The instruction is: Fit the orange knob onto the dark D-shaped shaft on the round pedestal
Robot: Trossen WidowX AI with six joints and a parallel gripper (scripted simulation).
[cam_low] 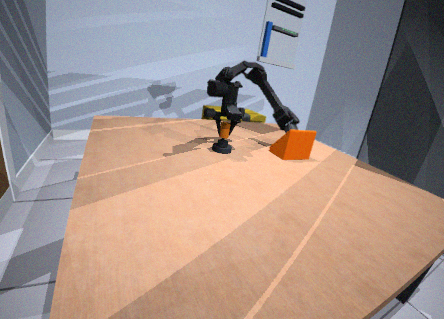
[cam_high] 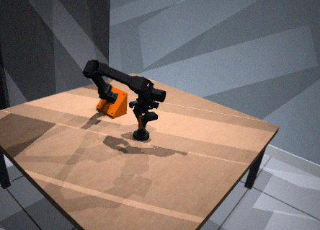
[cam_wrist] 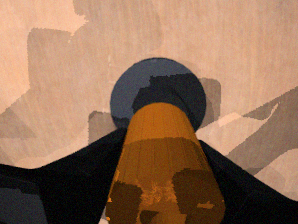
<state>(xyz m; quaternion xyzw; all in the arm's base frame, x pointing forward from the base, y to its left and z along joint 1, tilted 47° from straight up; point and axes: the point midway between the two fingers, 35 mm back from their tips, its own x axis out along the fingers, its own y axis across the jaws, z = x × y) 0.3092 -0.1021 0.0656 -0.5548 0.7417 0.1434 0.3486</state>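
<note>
Now: the orange knob 20 mm above my gripper tip. The rest, counted from my gripper tip: round pedestal: 40 mm below.
</note>
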